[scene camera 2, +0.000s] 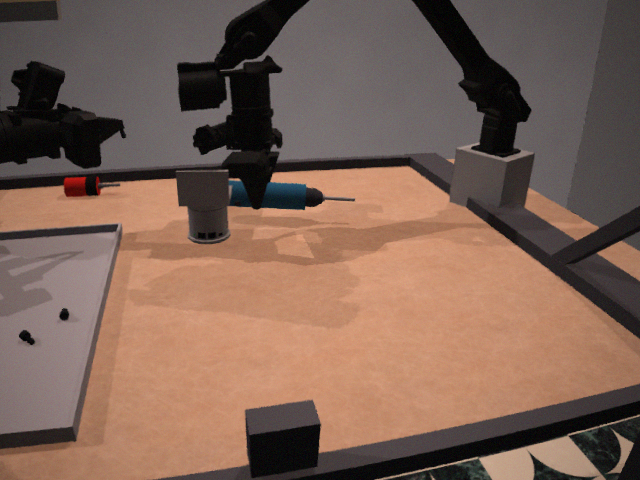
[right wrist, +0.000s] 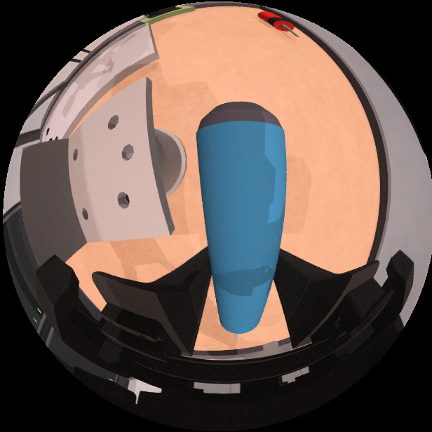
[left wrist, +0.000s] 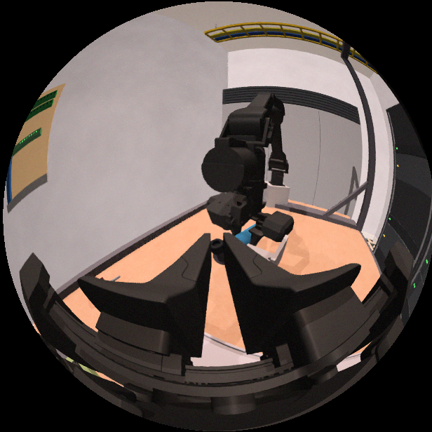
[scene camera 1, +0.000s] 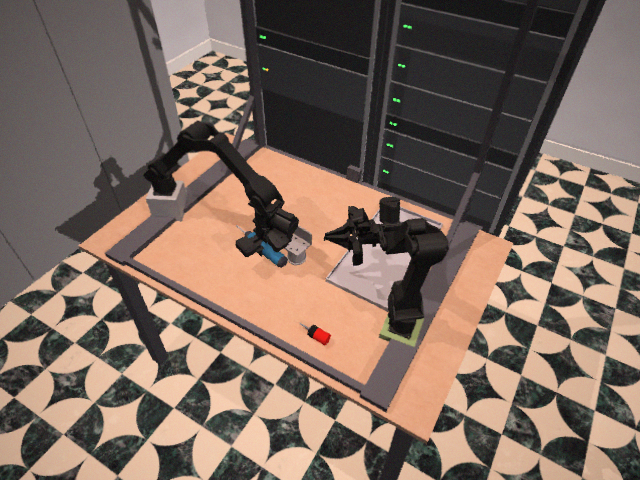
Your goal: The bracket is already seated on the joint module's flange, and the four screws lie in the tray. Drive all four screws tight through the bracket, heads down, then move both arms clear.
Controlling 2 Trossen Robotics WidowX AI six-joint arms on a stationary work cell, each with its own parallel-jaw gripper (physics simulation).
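Seen in the pictures: left gripper, between the fingertips: (scene camera 2: 120,123) (scene camera 1: 325,236); right gripper, between the fingertips: (scene camera 2: 259,203) (scene camera 1: 266,252); left arm's base, origin of its link: (scene camera 1: 402,326); right arm's base, origin of its link: (scene camera 2: 495,150) (scene camera 1: 164,189).
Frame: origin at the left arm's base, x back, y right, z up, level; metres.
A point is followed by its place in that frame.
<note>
The bracket (scene camera 1: 300,242) {y 0.135, x -0.380, z 0.046 m} (scene camera 2: 202,188) {y 0.158, x -0.380, z 0.065 m} (right wrist: 102,175) sits on the joint module (scene camera 1: 296,258) {y 0.098, x -0.378, z 0.009 m} (scene camera 2: 207,222) {y 0.152, x -0.384, z 0.012 m} (right wrist: 174,160); its holes look open in the right wrist view. Two black screws (scene camera 2: 64,314) {y 0.304, x -0.196, z -0.010 m} (scene camera 2: 25,336) {y 0.337, x -0.158, z -0.010 m} show in the tray (scene camera 1: 345,277) {y 0.110, x -0.215, z -0.017 m} (scene camera 2: 51,382) {y 0.412, x -0.188, z -0.017 m}. My left gripper (scene camera 1: 326,237) {y 0.099, x -0.283, z 0.150 m} (scene camera 2: 123,129) {y 0.099, x -0.283, z 0.150 m} is shut on a black screw (left wrist: 216,245), above the tray side of the module. My right gripper (scene camera 1: 262,245) {y 0.085, x -0.478, z 0.005 m} (right wrist: 241,251) is shut around the blue screwdriver (scene camera 1: 272,253) {y 0.062, x -0.442, z 0.040 m} (scene camera 2: 286,195) {y 0.119, x -0.513, z 0.027 m} (right wrist: 240,190), which is level, slightly above the table beside the bracket, its bit pointing away from the bracket.
A red screwdriver (scene camera 1: 320,335) {y -0.129, x -0.195, z 0.012 m} (scene camera 2: 74,186) {y -0.106, x -0.191, z 0.003 m} (right wrist: 272,21) lies near the table's front edge in scene camera 1. Dark rails (scene camera 1: 232,325) (scene camera 2: 496,428) border the table. A dark block (scene camera 2: 283,439) {y 0.579, x -0.359, z 0.024 m} stands at the near rail in scene camera 2.
</note>
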